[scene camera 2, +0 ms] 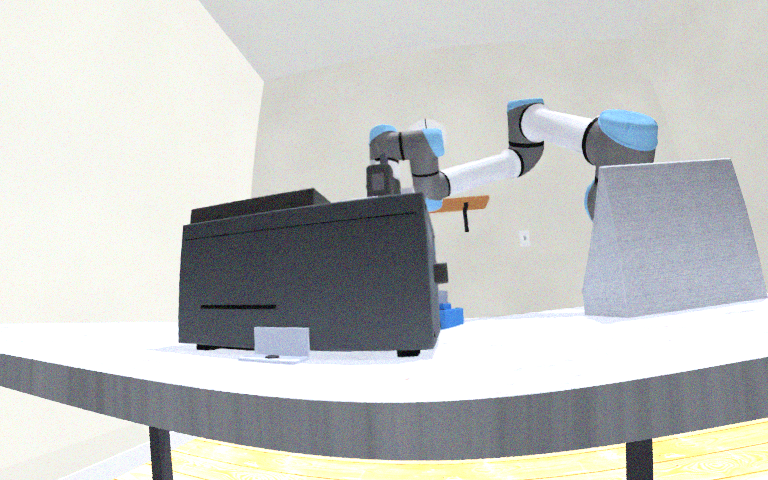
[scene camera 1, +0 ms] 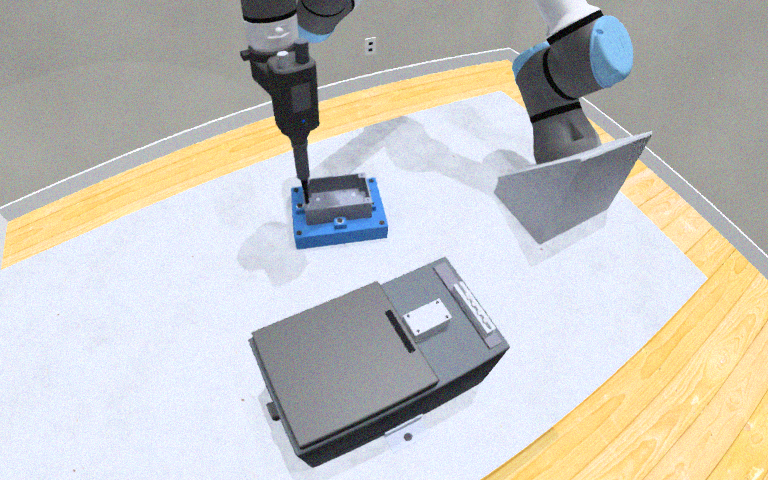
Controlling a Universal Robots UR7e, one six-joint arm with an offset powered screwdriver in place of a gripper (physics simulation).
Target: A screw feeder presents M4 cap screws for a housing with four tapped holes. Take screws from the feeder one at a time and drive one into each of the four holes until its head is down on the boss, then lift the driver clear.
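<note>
The grey open-topped housing [scene camera 1: 339,212] sits in a blue fixture [scene camera 1: 339,234] [scene camera 2: 451,318], largely hidden in scene camera 2 behind the dark screw feeder [scene camera 1: 339,362] [scene camera 2: 305,277]. My screwdriver [scene camera 1: 306,202] points down in scene camera 1, its thin tip at the housing's near left corner. Its body [scene camera 2: 378,180] shows above the feeder in scene camera 2, where the tip is hidden. Whether a screw is on the bit, and how deep any screw sits in that corner, is too small to tell. The right-hand corners show small light bosses; their holes are not clear.
A white block [scene camera 1: 427,316] with small holes and a slotted light strip [scene camera 1: 474,308] are on the feeder's top. A small bracket [scene camera 1: 403,433] [scene camera 2: 281,341] stands at its front. A tilted grey panel [scene camera 1: 572,189] [scene camera 2: 679,237] stands right, before the arm's base.
</note>
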